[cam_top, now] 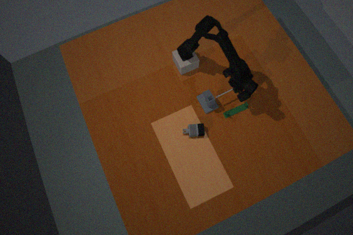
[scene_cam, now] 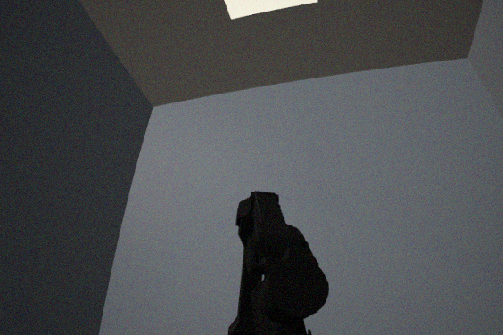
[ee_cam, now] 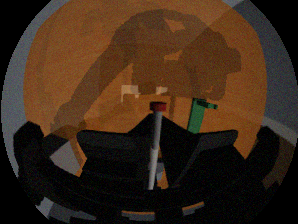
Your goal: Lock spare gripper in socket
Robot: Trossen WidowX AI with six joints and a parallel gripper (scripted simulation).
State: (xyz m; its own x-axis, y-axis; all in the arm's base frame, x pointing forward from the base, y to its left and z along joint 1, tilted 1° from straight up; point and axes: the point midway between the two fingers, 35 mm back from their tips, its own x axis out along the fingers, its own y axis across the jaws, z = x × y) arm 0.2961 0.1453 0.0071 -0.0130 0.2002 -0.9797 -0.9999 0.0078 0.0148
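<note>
My gripper tip is now 90 mm short of the flat green strip, 50 mm to the left of it and 40 mm above it. The rest, counted from my gripper tip: spare gripper (90 mm ahead, 310 mm to the right, 40 mm below); then grey mount (10 mm behind, 160 mm to the right, 10 mm below).
</note>
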